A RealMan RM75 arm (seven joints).
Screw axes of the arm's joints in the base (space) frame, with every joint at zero. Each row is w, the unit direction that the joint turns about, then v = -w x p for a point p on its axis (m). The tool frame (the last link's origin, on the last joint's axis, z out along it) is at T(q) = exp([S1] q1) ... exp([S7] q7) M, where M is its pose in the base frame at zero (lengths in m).
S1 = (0, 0, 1, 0, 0, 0)
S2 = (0, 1, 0, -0.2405, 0, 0)
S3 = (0, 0, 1, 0, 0, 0)
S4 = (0, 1, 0, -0.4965, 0, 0)
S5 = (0, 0, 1, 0, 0, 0)
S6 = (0, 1, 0, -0.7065, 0, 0)
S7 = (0, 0, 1, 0, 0, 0)
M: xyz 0 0 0.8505 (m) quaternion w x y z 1 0 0 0
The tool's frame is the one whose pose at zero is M.
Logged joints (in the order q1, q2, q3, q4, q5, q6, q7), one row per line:
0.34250, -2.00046, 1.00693, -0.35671, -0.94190, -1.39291, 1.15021
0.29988, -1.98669, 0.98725, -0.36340, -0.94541, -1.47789, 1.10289
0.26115, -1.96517, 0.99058, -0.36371, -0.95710, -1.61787, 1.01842
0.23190, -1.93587, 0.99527, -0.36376, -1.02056, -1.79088, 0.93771
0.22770, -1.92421, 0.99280, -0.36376, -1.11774, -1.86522, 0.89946
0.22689, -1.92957, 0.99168, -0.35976, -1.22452, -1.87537, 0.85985
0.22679, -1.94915, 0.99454, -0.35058, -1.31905, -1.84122, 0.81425
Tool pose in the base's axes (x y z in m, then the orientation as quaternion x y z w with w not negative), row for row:
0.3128, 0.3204, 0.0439, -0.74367, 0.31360, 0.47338, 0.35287
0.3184, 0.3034, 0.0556, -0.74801, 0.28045, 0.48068, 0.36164
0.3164, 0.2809, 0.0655, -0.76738, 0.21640, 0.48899, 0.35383
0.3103, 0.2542, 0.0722, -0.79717, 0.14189, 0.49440, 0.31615
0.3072, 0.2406, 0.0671, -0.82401, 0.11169, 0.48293, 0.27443
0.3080, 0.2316, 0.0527, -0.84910, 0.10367, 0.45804, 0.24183
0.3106, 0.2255, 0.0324, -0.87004, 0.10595, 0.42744, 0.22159
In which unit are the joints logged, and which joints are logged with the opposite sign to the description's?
The joints are logged in radians. Opposite sign: q2, q3.
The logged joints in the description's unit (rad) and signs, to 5 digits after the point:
0.34250, 2.00046, -1.00693, -0.35671, -0.94190, -1.39291, 1.15021
0.29988, 1.98669, -0.98725, -0.36340, -0.94541, -1.47789, 1.10289
0.26115, 1.96517, -0.99058, -0.36371, -0.95710, -1.61787, 1.01842
0.23190, 1.93587, -0.99527, -0.36376, -1.02056, -1.79088, 0.93771
0.22770, 1.92421, -0.99280, -0.36376, -1.11774, -1.86522, 0.89946
0.22689, 1.92957, -0.99168, -0.35976, -1.22452, -1.87537, 0.85985
0.22679, 1.94915, -0.99454, -0.35058, -1.31905, -1.84122, 0.81425

